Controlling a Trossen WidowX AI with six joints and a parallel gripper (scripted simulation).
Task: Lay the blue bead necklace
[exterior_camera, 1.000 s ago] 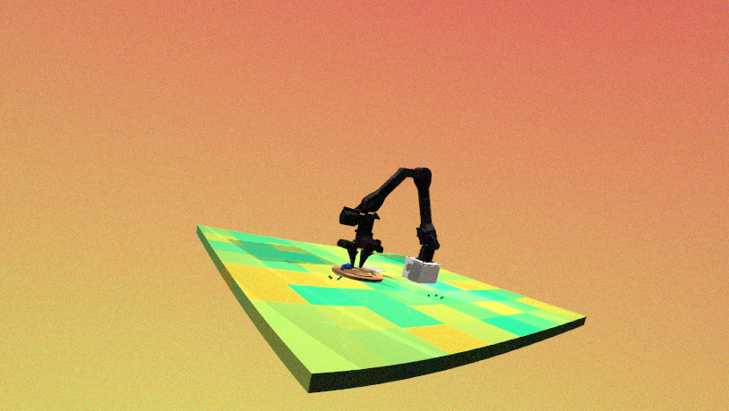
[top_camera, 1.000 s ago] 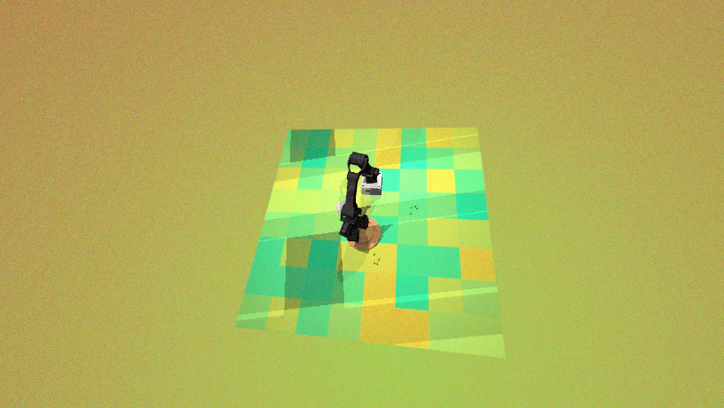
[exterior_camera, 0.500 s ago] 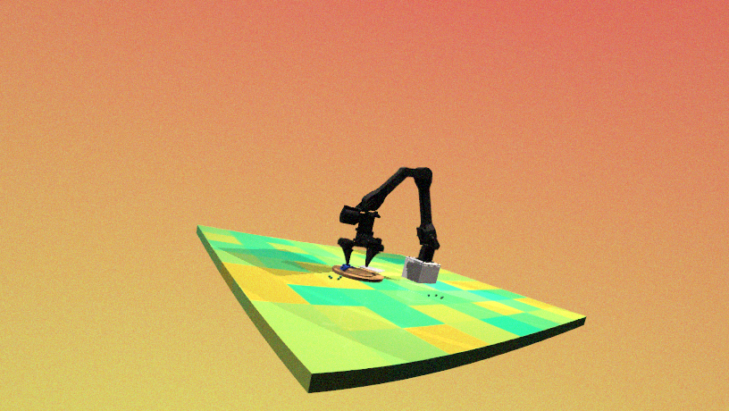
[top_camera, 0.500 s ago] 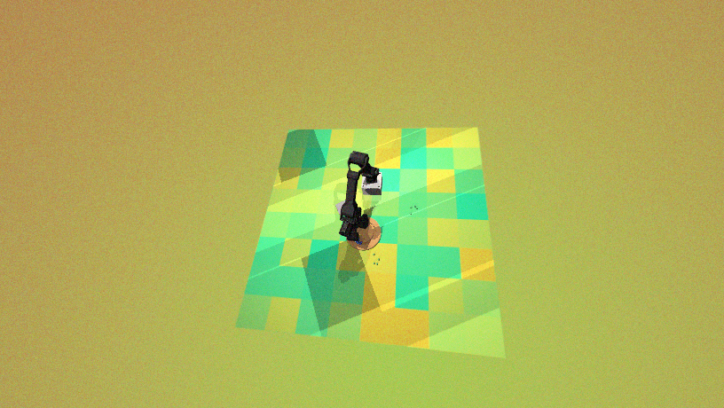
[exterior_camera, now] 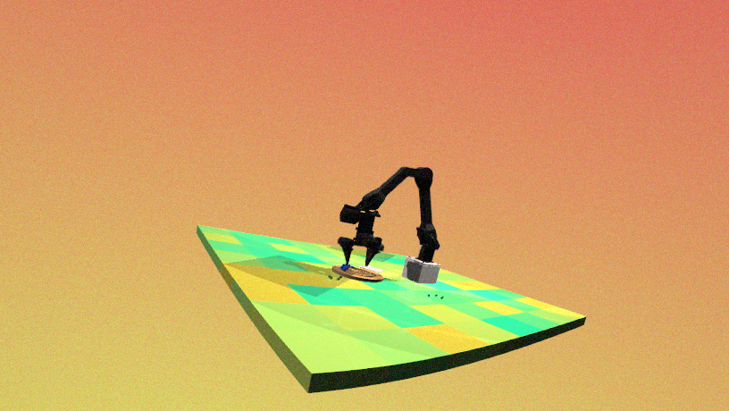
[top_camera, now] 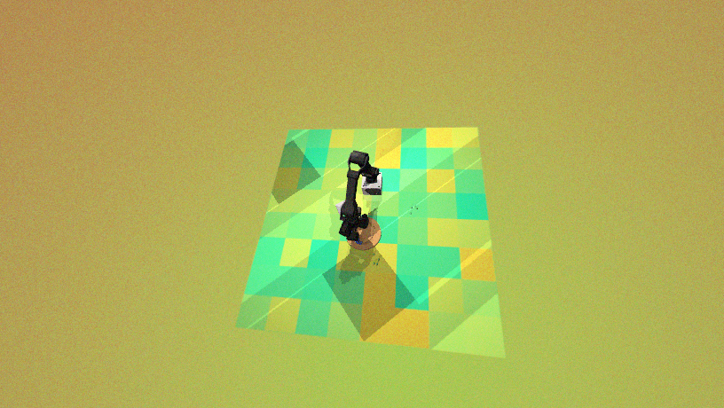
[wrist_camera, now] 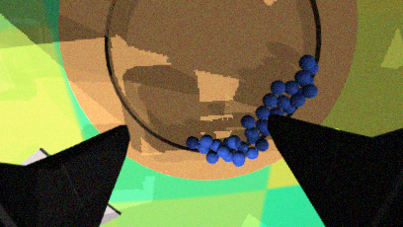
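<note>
Now: the round bead board 20 mm ahead of my gripper tip, 40 mm to the left of it and 20 mm below it. Round my gripper tip: flat grey piece (160 mm behind, 70 mm to the right, 30 mm below).
</note>
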